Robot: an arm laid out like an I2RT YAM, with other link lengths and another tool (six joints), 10 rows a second.
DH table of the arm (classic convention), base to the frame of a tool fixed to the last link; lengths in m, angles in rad. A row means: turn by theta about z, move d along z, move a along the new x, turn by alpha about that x. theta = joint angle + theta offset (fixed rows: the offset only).
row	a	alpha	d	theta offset
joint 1	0.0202	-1.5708	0.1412	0
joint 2	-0.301	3.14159	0	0
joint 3	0.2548	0	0	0.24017
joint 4	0.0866	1.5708	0.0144	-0.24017
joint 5	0	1.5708	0.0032	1.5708
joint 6	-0.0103	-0.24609	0.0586	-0.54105
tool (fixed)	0	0	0.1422	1.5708
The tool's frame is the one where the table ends.
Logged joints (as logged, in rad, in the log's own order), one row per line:
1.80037 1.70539 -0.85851 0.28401 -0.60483 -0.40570
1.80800 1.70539 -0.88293 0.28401 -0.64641 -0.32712
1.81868 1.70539 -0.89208 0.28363 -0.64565 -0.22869
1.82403 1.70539 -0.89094 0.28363 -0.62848 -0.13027
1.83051 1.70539 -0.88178 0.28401 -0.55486 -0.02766
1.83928 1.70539 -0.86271 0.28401 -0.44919 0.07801
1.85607 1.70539 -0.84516 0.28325 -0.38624 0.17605
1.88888 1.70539 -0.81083 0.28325 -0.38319 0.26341
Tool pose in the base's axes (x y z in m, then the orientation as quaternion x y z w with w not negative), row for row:
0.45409 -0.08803 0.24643 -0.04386 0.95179 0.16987 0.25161
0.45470 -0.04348 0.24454 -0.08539 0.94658 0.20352 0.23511
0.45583 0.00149 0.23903 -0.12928 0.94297 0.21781 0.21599
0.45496 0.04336 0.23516 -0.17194 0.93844 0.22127 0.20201
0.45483 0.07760 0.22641 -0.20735 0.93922 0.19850 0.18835
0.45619 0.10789 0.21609 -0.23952 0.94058 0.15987 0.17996
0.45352 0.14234 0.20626 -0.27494 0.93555 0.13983 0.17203
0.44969 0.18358 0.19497 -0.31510 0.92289 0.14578 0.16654
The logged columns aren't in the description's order. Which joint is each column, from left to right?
Columns, left to right: joint 2, joint 3, joint 4, joint 6, joint 5, joint 1.
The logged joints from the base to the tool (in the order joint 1, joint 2, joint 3, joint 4, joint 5, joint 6), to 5 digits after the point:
-0.40570 1.80037 1.70539 -0.85851 -0.60483 0.28401
-0.32712 1.80800 1.70539 -0.88293 -0.64641 0.28401
-0.22869 1.81868 1.70539 -0.89208 -0.64565 0.28363
-0.13027 1.82403 1.70539 -0.89094 -0.62848 0.28363
-0.02766 1.83051 1.70539 -0.88178 -0.55486 0.28401
0.07801 1.83928 1.70539 -0.86271 -0.44919 0.28401
0.17605 1.85607 1.70539 -0.84516 -0.38624 0.28325
0.26341 1.88888 1.70539 -0.81083 -0.38319 0.28325

